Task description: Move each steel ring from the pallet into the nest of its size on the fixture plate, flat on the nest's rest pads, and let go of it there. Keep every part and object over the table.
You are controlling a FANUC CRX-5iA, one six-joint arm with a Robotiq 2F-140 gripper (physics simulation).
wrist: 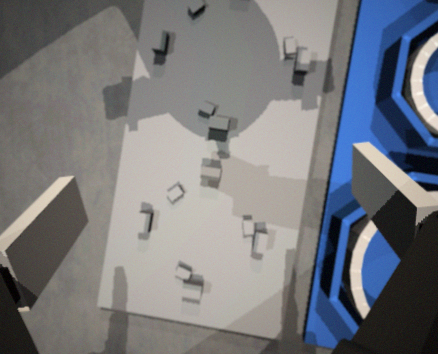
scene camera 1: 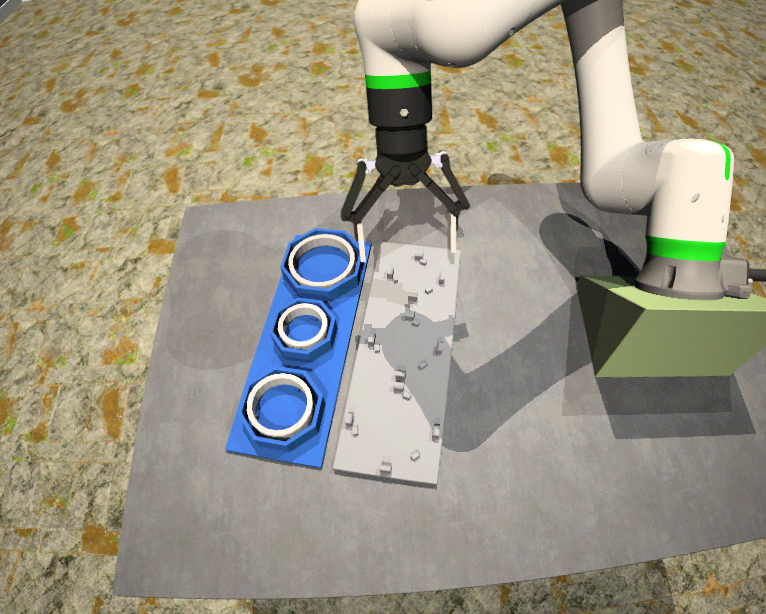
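Seen in the pictures: gripper, between the fingertips: (wrist: 214, 184) (scene camera 1: 407, 253); arm's base, origin of its link: (scene camera 1: 678, 290).
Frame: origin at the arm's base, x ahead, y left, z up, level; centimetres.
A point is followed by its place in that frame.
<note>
Three pale steel rings lie in octagonal pockets of the blue pallet (scene camera 1: 345, 319) {x 57.3, y 0.4, z -11.6 cm} (wrist: 345, 125) {x 56.2, y 0.3, z -11.6 cm}: a large far ring (scene camera 1: 321, 237) {x 63.5, y -16.6, z -8.6 cm} (wrist: 356, 270) {x 56.9, y -11.0, z -8.5 cm}, a small middle ring (scene camera 1: 280, 327) {x 68.1, y 4.4, z -8.6 cm} (wrist: 417, 82) {x 60.4, y 3.3, z -8.5 cm} and a large near ring (scene camera 1: 250, 407) {x 70.6, y 19.5, z -8.5 cm}. The light grey fixture plate (scene camera 1: 377, 441) {x 50.1, y 23.0, z -11.2 cm} (wrist: 150, 165) {x 39.9, y -3.9, z -11.2 cm} lies beside the pallet, with small blocks and pads standing up from it and no ring on it. My gripper (scene camera 1: 407, 254) {x 46.4, y -4.8, z 1.2 cm} (wrist: 214, 184) {x 46.4, y -4.8, z 1.2 cm} is wide open and empty, above the far part of the plate. One finger hides part of the far ring in the wrist view.
The robot base stands on a green block (scene camera 1: 677, 342) {x 3.2, y 10.2, z 0.0 cm} at the right of the grey table (scene camera 1: 191, 511) {x 78.4, y 36.2, z -12.4 cm}. A narrow gap separates pallet and plate. The table's far edge runs behind the gripper. Arm shadows fall on the plate and table.
</note>
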